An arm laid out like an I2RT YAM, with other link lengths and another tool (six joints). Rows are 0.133 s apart.
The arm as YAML. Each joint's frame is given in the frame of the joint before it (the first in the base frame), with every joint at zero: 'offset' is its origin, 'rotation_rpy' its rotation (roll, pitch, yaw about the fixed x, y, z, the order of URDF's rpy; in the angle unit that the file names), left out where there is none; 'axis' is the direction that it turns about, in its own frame. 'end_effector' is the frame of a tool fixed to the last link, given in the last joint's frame.
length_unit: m
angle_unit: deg
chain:
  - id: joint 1
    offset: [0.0, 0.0, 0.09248]
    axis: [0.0, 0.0, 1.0]
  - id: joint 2
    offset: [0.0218, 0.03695, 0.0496]
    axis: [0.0, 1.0, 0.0]
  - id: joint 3
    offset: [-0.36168, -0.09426, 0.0]
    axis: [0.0, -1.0, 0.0]
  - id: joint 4
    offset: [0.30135, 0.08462, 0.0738]
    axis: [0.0, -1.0, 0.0]
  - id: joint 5
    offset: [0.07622, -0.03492, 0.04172]
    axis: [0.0, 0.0, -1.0]
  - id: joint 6
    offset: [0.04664, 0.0, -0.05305]
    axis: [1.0, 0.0, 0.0]
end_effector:
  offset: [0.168, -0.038, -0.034]
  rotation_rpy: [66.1, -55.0, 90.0]
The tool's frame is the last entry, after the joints.
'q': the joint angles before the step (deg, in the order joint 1, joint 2, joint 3, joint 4, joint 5, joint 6). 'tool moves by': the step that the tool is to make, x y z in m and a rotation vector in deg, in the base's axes. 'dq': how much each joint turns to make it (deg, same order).
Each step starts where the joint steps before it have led.
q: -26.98 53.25 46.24 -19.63 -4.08 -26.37
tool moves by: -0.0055 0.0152 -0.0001 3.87 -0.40 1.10
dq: 0.10 -1.38 1.01 -3.53 -2.55 2.79
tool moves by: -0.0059 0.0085 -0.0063 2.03 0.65 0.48
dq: 0.08 -0.89 -0.13 -2.11 -1.08 1.15
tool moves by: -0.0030 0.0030 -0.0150 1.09 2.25 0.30
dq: 0.17 0.49 -0.72 -1.31 -0.10 -0.10
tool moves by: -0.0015 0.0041 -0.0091 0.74 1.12 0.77
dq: 0.09 0.06 -0.65 -0.66 -0.66 -0.23
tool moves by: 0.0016 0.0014 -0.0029 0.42 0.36 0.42
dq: 0.06 0.41 -0.03 -0.07 -0.41 -0.02
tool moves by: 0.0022 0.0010 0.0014 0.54 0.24 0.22
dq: 0.11 0.61 0.78 -0.59 -0.30 0.26
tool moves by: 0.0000 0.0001 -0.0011 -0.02 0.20 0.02
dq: 0.10 0.08 -0.06 -0.04 0.12 -0.05
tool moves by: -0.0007 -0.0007 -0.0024 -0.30 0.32 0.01
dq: 0.01 0.00 -0.34 0.13 0.23 -0.35
